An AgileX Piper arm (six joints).
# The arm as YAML. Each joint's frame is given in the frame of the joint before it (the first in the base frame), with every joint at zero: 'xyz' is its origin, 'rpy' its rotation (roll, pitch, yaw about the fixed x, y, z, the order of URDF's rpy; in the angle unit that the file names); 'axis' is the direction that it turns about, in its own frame. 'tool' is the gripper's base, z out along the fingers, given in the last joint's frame.
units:
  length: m
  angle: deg
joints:
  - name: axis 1
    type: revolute
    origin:
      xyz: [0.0, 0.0, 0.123]
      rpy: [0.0, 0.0, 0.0]
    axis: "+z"
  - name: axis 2
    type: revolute
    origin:
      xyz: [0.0, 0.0, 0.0]
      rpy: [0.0, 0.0, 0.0]
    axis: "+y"
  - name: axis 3
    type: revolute
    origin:
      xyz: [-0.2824, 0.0, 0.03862]
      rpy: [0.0, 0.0, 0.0]
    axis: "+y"
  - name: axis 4
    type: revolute
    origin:
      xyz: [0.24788, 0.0, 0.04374]
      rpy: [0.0, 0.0, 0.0]
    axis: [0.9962, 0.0, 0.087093]
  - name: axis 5
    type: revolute
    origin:
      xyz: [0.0, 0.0, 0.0]
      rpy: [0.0, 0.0, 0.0]
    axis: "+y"
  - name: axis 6
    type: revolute
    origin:
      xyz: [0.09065, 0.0, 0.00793]
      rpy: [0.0, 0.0, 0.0]
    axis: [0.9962, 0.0, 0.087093]
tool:
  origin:
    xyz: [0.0, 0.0, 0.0]
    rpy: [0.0, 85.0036, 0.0]
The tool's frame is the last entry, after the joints.
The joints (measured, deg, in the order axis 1, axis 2, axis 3, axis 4, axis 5, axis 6), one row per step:
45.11, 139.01, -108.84, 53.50, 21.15, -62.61
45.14, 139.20, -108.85, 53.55, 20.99, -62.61
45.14, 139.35, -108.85, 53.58, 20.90, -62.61
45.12, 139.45, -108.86, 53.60, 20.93, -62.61
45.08, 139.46, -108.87, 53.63, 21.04, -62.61
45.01, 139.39, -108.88, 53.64, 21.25, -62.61
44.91, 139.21, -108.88, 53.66, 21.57, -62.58
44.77, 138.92, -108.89, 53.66, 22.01, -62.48
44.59, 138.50, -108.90, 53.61, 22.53, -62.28
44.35, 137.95, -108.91, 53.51, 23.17, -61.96
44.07, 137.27, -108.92, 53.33, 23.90, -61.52
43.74, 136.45, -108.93, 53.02, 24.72, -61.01
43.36, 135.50, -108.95, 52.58, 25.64, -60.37
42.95, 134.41, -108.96, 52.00, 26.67, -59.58
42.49, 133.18, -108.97, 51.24, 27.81, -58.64
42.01, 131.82, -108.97, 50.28, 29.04, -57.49
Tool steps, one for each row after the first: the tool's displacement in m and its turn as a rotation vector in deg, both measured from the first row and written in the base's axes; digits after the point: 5 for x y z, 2 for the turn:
0.00007, 0.00023, -0.00164, -0.07, 0.05, -0.11
0.00023, 0.00025, -0.00300, -0.14, 0.12, -0.19
0.00035, 0.00016, -0.00390, -0.19, 0.21, -0.19
0.00049, -0.00004, -0.00399, -0.20, 0.31, -0.17
0.00068, -0.00043, -0.00339, -0.17, 0.40, -0.09
0.00088, -0.00102, -0.00185, -0.08, 0.52, 0.02
0.00117, -0.00186, 0.00072, 0.09, 0.67, 0.14
0.00159, -0.00300, 0.00444, 0.33, 0.82, 0.25
0.00219, -0.00459, 0.00931, 0.64, 1.02, 0.33
0.00285, -0.00653, 0.01530, 1.01, 1.21, 0.40
0.00362, -0.00896, 0.02248, 1.38, 1.33, 0.50
0.00445, -0.01189, 0.03078, 1.76, 1.42, 0.60
0.00511, -0.01528, 0.04016, 2.14, 1.51, 0.71
0.00571, -0.01930, 0.05061, 2.48, 1.56, 0.82
0.00603, -0.02386, 0.06195, 2.76, 1.60, 0.90

